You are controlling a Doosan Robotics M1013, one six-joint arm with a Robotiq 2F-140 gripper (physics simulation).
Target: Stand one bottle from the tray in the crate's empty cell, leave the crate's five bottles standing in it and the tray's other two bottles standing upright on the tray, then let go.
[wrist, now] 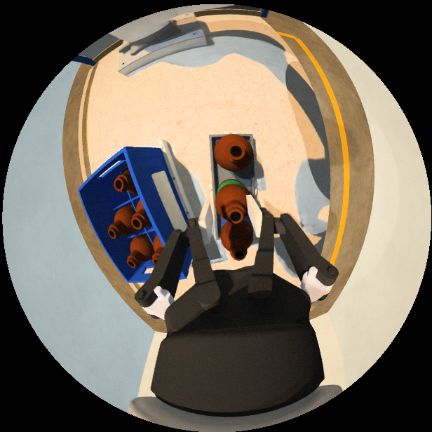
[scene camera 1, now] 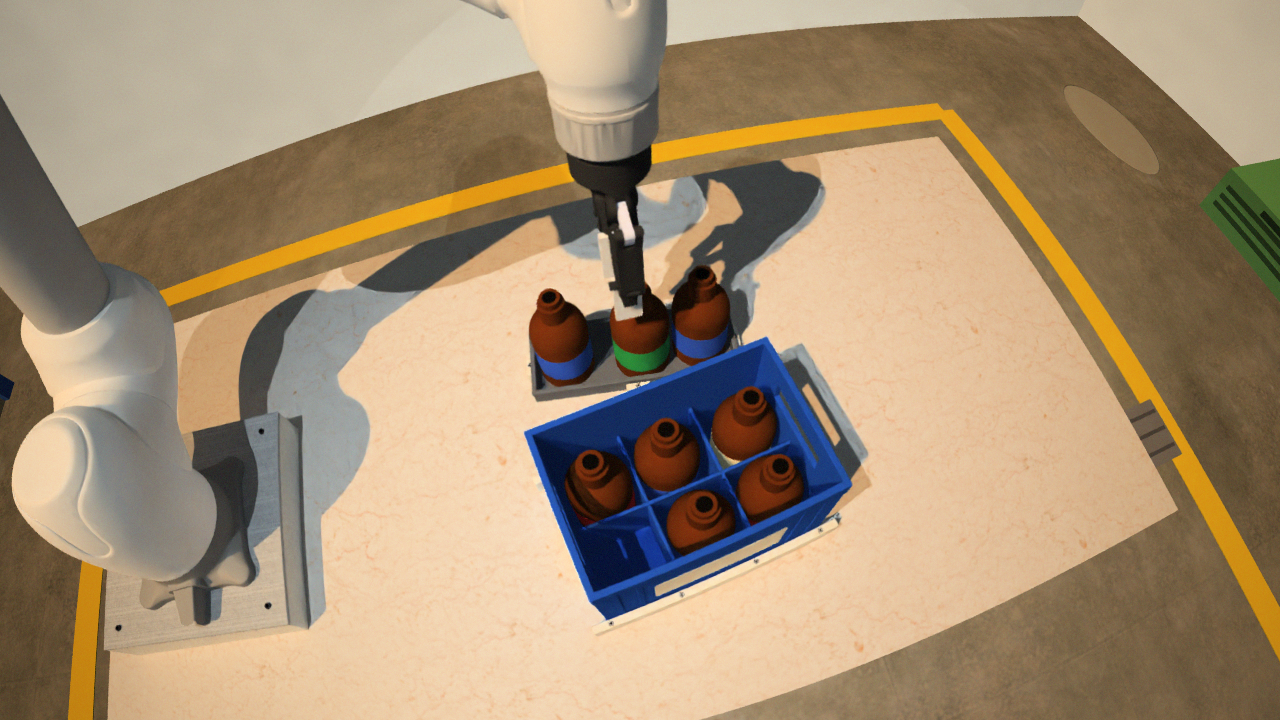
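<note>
My gripper (scene camera 1: 622, 294), green-banded brown bottle (scene camera 1: 641, 344). Wrist view: green-banded brown bottle (wrist: 230, 201), my gripper (wrist: 229, 206).
</note>
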